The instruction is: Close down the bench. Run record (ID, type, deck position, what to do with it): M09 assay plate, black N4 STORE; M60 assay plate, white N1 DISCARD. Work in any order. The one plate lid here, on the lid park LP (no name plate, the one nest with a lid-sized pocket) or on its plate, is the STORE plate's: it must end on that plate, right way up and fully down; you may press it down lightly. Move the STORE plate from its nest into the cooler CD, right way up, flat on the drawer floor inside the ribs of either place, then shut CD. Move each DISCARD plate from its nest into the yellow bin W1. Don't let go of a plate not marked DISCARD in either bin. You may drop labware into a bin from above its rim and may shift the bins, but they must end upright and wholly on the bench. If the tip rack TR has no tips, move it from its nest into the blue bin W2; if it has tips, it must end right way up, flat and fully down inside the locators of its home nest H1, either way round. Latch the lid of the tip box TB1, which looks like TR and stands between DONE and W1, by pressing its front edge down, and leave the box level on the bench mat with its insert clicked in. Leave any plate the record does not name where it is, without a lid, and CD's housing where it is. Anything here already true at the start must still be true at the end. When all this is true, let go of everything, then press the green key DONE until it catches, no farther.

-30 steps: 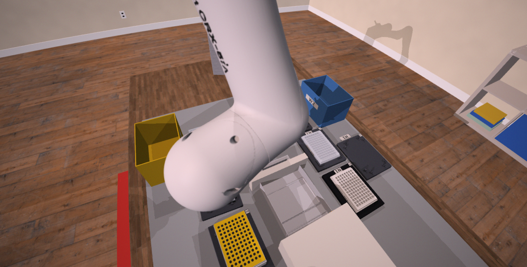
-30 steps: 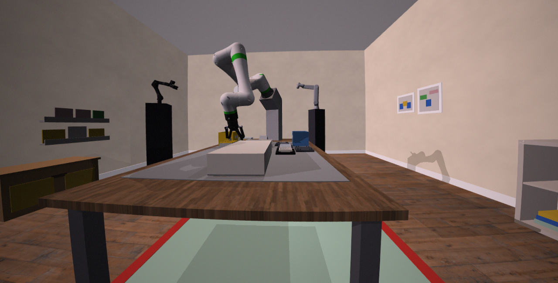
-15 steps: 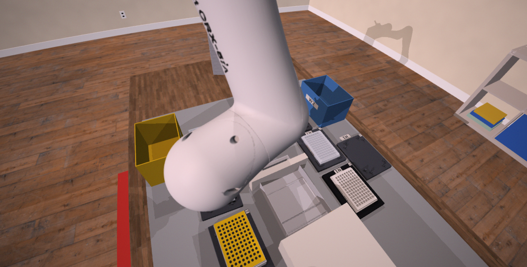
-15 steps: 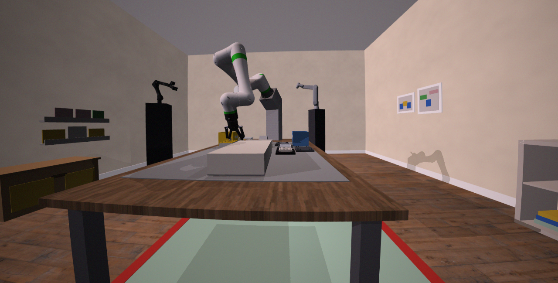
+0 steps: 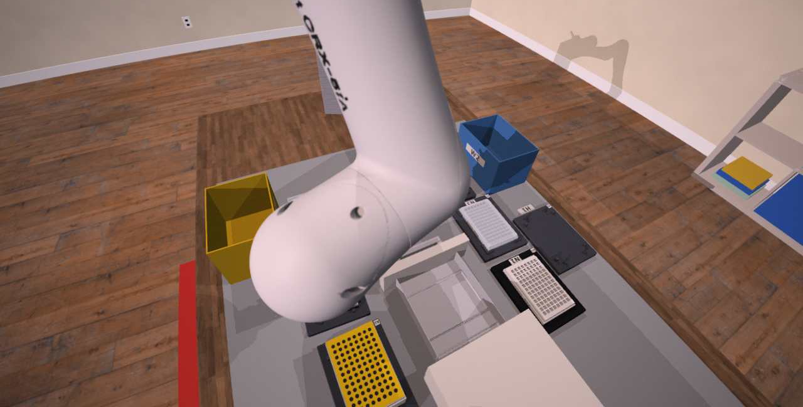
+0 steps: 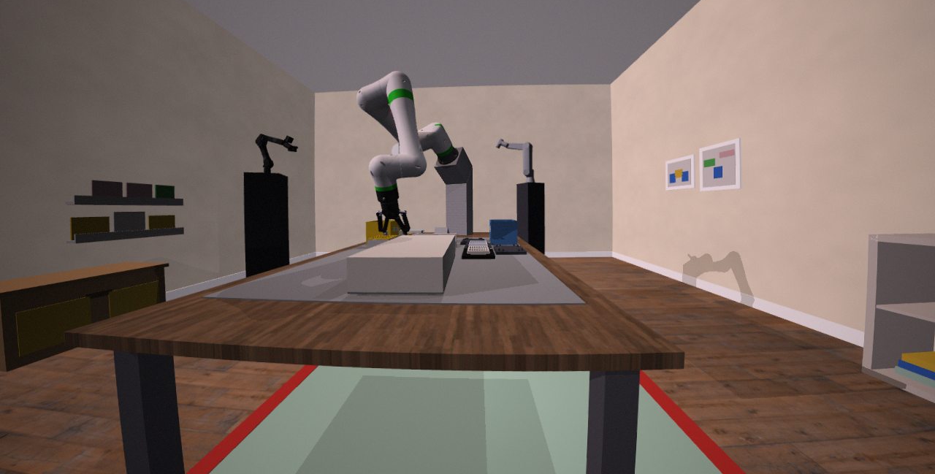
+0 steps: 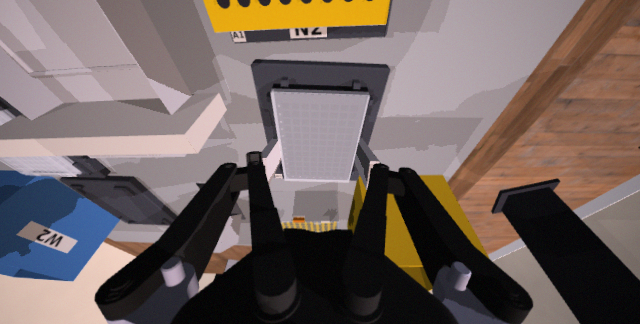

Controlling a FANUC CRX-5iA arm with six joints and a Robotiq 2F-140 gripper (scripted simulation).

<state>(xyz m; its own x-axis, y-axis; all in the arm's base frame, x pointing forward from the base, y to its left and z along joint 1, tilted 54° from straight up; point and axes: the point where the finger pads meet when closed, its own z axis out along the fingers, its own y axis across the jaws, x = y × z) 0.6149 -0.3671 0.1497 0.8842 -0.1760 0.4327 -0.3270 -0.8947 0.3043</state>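
My hand is 4 cm above the nest N4. Also, from my hand: yellow tip rack TR: 16 cm ahead, 7 cm to the right, 1 cm above; lid: 2 cm below; nest N2: 17 cm ahead, 7 cm to the right, 4 cm below.
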